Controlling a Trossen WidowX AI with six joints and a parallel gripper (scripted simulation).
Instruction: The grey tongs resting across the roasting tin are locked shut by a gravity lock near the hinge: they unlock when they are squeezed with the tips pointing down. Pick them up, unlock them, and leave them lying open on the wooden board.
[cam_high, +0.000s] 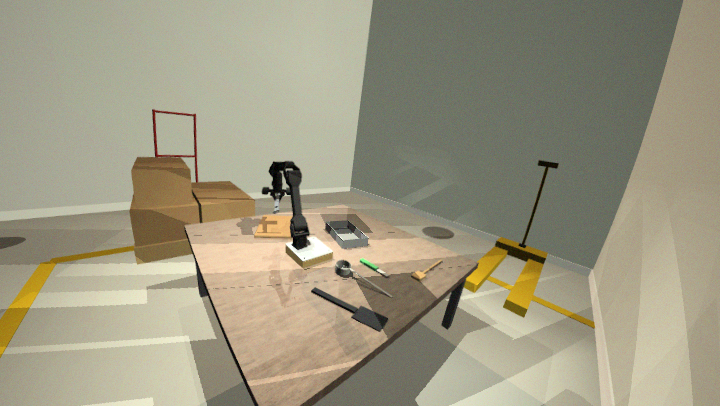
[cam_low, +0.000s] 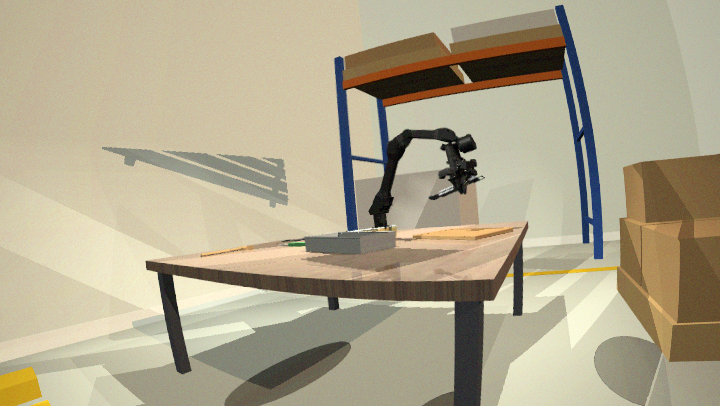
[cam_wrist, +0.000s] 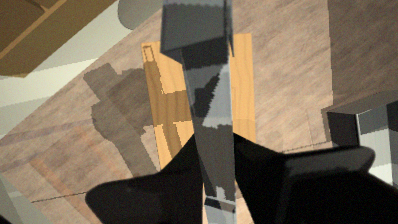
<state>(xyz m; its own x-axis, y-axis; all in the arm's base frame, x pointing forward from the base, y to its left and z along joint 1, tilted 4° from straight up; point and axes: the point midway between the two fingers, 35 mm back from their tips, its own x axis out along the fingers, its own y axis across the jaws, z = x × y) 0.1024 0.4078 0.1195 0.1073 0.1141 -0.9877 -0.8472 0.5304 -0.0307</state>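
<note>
Now: gripper tip 15 cm above the wooden board and 2 cm to the left of it. Also, from my gripper tip: grey roasting tin: 39 cm to the right, 27 cm ahead, 14 cm below; then green-handled tool: 76 cm to the right, 15 cm below, 11 cm ahead; then black spatula: 87 cm to the right, 19 cm behind, 16 cm below.
</note>
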